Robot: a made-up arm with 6 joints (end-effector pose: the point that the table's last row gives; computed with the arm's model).
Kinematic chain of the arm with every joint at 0, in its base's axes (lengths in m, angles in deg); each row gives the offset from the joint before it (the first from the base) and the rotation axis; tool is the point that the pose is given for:
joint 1: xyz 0 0 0.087 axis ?
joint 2: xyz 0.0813 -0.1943 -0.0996 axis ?
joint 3: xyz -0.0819 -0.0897 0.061 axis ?
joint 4: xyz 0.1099 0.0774 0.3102 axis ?
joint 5: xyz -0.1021 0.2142 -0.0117 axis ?
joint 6: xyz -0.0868 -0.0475 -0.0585 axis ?
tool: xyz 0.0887 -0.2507 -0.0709
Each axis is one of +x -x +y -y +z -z.
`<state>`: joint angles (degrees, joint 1 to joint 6).
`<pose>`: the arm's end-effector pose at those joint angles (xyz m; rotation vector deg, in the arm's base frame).
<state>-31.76 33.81 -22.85 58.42 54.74 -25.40</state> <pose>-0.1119 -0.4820 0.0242 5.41 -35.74 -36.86</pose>
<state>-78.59 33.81 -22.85 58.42 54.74 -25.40</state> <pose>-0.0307 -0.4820 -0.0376 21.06 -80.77 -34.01</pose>
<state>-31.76 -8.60 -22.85 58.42 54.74 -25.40</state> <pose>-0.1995 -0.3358 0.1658 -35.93 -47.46 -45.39</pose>
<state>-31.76 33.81 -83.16 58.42 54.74 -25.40</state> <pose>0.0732 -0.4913 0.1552 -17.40 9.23 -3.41</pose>
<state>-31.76 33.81 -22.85 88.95 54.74 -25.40</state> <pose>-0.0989 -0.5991 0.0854 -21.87 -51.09 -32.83</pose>
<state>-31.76 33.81 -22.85 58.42 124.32 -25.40</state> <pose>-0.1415 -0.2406 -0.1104 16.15 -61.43 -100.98</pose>
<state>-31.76 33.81 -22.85 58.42 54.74 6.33</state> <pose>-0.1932 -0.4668 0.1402 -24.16 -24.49 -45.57</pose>
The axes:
joint 1: +y
joint 2: +x
joint 3: -y
joint 4: -x
joint 5: -z
joint 6: -x

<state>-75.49 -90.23 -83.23 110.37 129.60 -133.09</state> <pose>-0.0601 -0.2394 0.4136 -65.63 -66.83 18.19</pose>
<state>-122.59 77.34 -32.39 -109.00 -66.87 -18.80</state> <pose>-0.3619 -0.4911 0.4153 -72.01 2.02 -118.59</pose>
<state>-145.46 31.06 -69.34 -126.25 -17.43 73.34</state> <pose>-0.1530 -0.3719 0.3184 41.64 -69.50 63.13</pose>
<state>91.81 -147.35 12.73 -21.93 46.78 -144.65</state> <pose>-0.6229 -0.2996 0.0225 45.44 65.21 10.17</pose>
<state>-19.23 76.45 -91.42 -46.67 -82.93 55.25</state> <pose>0.5095 0.0170 0.1550 93.72 -21.43 67.30</pose>
